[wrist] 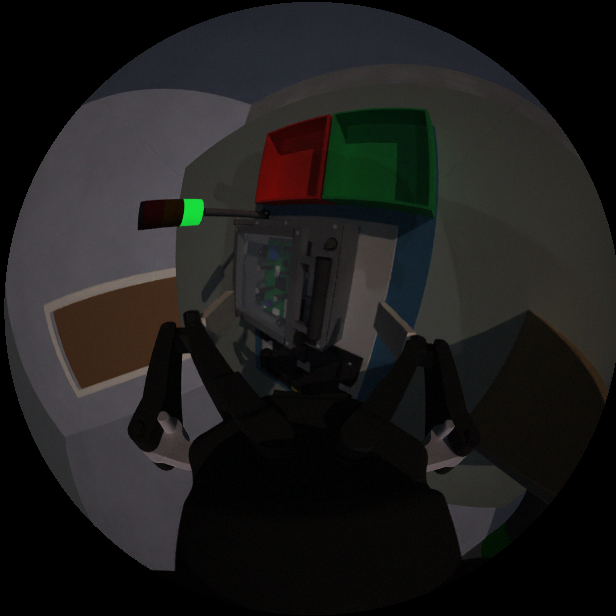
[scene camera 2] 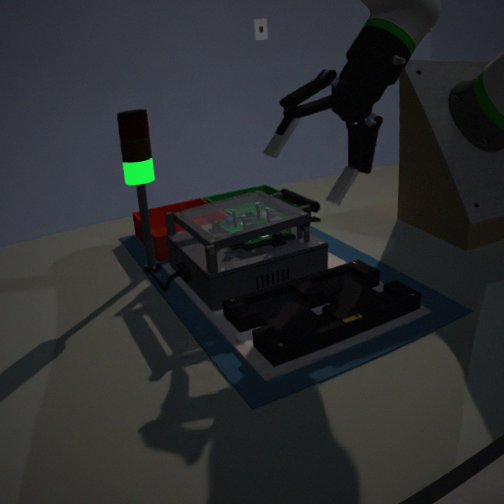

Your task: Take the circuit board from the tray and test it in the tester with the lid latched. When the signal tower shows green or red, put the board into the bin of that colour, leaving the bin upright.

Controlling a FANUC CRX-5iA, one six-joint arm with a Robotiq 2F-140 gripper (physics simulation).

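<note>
The green circuit board (scene camera 2: 245,218) lies inside the dark tester (scene camera 2: 247,250) under its clear lid (scene camera 2: 242,214), which is down. The board also shows in the wrist view (wrist: 274,281). The signal tower (scene camera 2: 136,170) glows green; it shows in the wrist view (wrist: 172,212) too. The red bin (scene camera 2: 162,222) and green bin (scene camera 2: 250,194) stand upright behind the tester, both empty in the wrist view: the red bin (wrist: 294,159) and the green bin (wrist: 379,158). My gripper (scene camera 2: 307,167) is open and empty, high above the tester's right side. The black tray (scene camera 2: 325,307) holds no board.
Everything stands on a blue mat (scene camera 2: 295,310). A tan pedestal (scene camera 2: 450,160) carrying my arm's base stands at the right. A black latch handle (scene camera 2: 300,198) sits at the tester's far right edge.
</note>
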